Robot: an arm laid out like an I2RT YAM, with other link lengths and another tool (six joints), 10 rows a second.
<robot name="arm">
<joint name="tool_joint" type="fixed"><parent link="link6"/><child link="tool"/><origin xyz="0.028 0.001 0.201" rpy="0 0.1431 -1.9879"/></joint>
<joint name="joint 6" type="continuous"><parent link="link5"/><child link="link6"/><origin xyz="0.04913 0 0.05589" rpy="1.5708 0 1.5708"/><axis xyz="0 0 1"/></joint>
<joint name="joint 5" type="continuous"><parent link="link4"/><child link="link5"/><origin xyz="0.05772 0.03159 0.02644" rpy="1.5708 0 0"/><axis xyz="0 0 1"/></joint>
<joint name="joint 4" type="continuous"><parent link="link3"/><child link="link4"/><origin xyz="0.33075 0.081 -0.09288"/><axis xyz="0 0 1"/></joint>
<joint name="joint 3" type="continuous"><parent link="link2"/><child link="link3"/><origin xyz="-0.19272 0 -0.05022" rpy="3.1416 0 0"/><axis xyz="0 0 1"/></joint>
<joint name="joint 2" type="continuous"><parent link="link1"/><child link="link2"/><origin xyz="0.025 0.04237 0.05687" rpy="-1.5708 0 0"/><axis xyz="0 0 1"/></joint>
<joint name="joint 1" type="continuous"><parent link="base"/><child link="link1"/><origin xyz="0 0 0.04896"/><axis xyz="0 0 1"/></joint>
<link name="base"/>
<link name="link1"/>
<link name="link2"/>
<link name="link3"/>
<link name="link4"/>
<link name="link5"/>
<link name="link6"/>
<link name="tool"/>
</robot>
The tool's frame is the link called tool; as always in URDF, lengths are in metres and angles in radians. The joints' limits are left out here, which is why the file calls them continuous.
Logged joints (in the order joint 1, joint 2, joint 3, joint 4, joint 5, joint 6), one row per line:
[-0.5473, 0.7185, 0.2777, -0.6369, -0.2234, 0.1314]
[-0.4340, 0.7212, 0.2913, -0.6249, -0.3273, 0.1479]
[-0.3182, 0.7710, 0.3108, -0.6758, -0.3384, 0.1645]
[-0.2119, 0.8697, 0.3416, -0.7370, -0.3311, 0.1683]
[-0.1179, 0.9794, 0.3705, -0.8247, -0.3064, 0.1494]
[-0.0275, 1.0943, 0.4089, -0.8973, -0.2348, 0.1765]
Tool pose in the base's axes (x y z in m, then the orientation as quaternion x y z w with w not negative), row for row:
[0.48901, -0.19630, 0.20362, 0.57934, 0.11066, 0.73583, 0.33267]
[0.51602, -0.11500, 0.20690, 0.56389, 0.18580, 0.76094, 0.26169]
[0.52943, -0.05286, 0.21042, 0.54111, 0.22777, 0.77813, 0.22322]
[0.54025, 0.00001, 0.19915, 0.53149, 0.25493, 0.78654, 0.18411]
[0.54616, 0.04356, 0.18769, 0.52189, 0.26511, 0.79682, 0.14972]
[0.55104, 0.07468, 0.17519, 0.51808, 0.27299, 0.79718, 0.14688]
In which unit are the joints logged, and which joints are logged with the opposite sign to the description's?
The joints are logged in radians. Opposite sign: joint 4, joint 6.
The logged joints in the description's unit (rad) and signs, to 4 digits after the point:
[-0.5473, 0.7185, 0.2777, 0.6369, -0.2234, -0.1314]
[-0.4340, 0.7212, 0.2913, 0.6249, -0.3273, -0.1479]
[-0.3182, 0.7710, 0.3108, 0.6758, -0.3384, -0.1645]
[-0.2119, 0.8697, 0.3416, 0.7370, -0.3311, -0.1683]
[-0.1179, 0.9794, 0.3705, 0.8247, -0.3064, -0.1494]
[-0.0275, 1.0943, 0.4089, 0.8973, -0.2348, -0.1765]

